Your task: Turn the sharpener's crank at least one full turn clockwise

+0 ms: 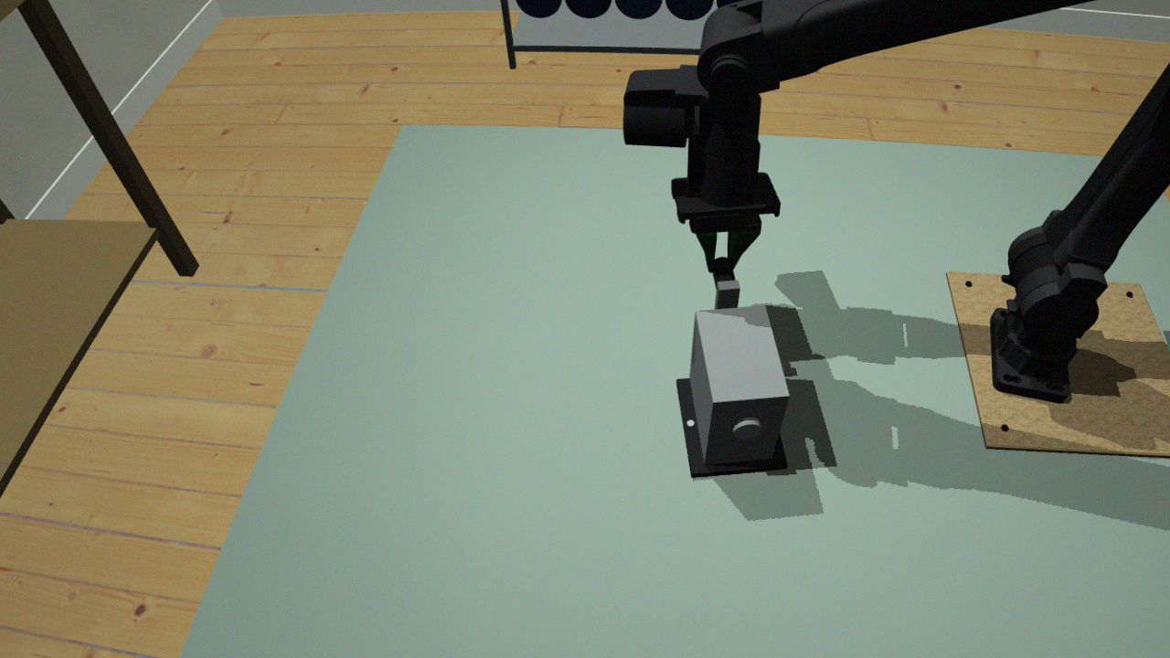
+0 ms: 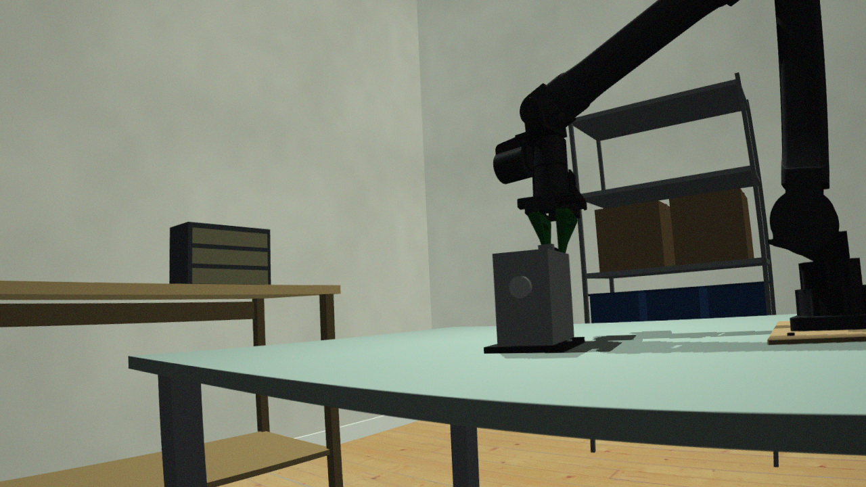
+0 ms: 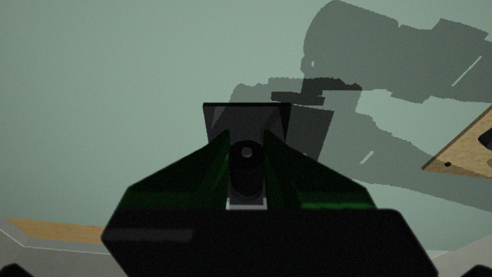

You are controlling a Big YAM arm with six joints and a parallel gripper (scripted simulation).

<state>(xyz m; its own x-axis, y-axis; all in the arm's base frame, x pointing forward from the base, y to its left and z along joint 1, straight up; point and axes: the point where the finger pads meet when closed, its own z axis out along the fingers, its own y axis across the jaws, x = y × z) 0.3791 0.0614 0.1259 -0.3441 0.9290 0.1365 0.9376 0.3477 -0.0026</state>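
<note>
Right now the crank is 2 cm to the left of my hand, 1 cm below it and 1 cm behind it.
</note>
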